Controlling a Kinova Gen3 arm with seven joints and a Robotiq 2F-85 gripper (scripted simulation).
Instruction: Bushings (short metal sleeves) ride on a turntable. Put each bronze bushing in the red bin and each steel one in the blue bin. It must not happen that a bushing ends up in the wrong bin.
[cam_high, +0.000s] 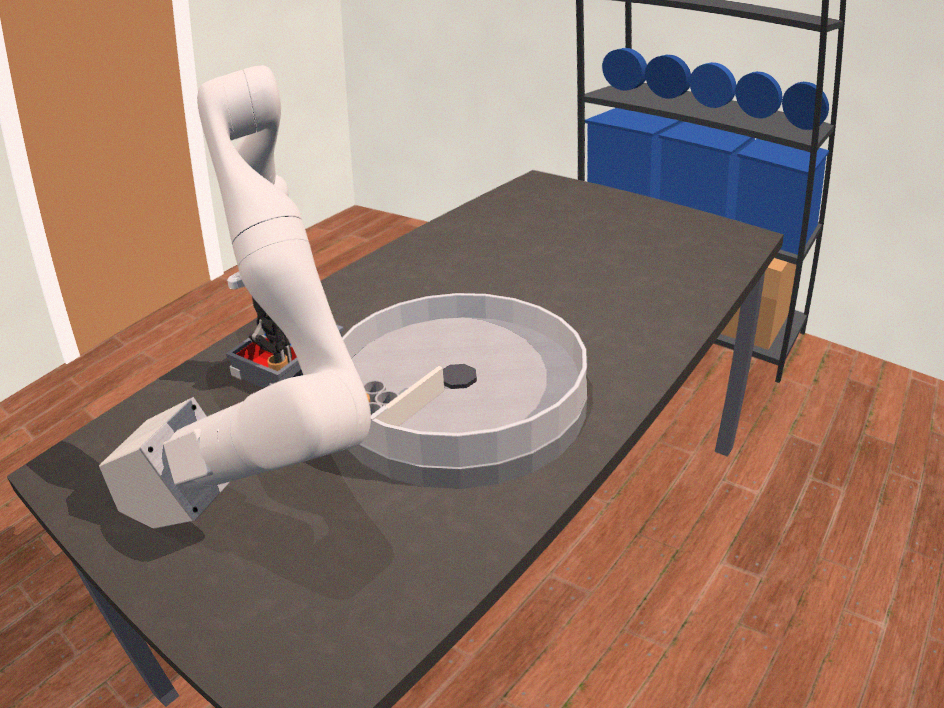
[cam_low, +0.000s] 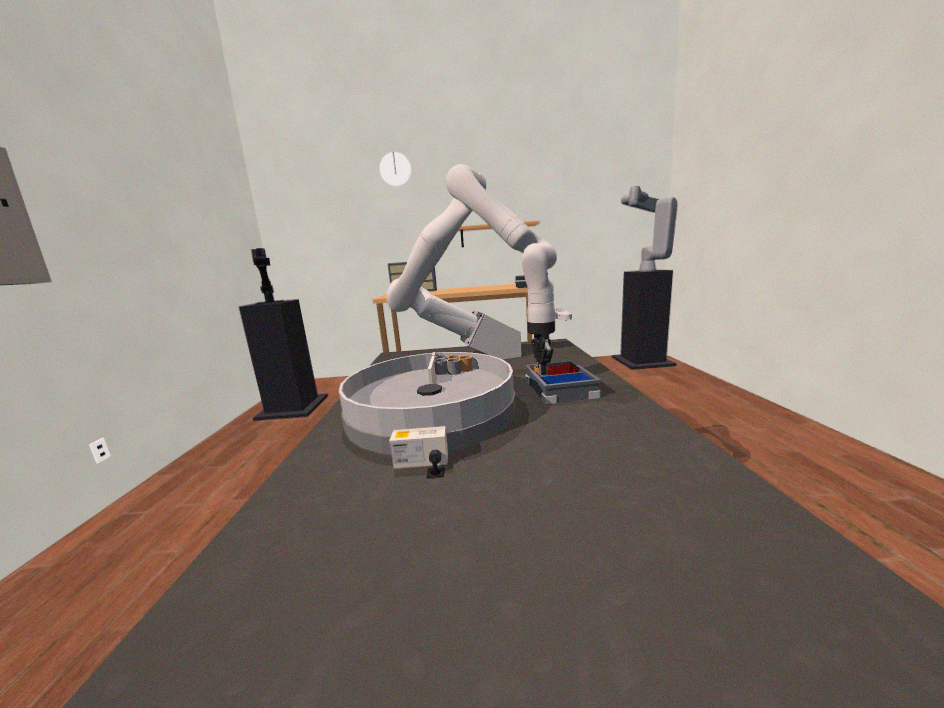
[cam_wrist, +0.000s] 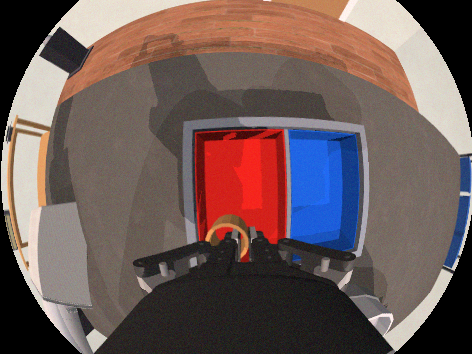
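Now: the grey tray 40 mm to the left of my hand, 40 mm ahead of it and 30 mm below it. The rest, counted from my hand: turntable 310 mm to the right, 120 mm ahead.
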